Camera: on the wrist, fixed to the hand. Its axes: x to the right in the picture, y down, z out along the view.
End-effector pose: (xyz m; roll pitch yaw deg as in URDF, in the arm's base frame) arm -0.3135 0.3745 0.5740 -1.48 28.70 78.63
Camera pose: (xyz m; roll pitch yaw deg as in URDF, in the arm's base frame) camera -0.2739 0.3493 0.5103 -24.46 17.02 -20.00
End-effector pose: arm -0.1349 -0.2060 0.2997 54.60 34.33 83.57
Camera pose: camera -0.1665 -0.2302 0.2313 -63.56 53.73 -70.66
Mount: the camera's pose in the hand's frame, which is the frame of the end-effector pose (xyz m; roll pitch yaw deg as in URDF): 0.0158 -0.0421 -0.0651 5.71 20.49 -89.10
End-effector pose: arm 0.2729 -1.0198 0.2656 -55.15 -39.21 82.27
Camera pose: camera 0.3515 -1.0164 0.2735 49.86 -26.74 -30.67
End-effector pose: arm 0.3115 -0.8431 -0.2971 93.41 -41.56 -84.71
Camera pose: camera 0.3821 -0.8739 -0.3152 119.63 42.40 -51.44
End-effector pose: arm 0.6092 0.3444 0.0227 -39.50 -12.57 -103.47
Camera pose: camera 0.5326 0.3417 0.0032 18.39 -18.73 163.11
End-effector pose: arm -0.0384 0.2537 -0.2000 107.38 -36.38 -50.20
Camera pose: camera 0.0350 0.2823 -0.2073 134.76 38.81 1.78
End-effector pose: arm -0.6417 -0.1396 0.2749 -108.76 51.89 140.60
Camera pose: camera -0.6557 -0.0659 0.3000 -83.26 -37.25 138.42
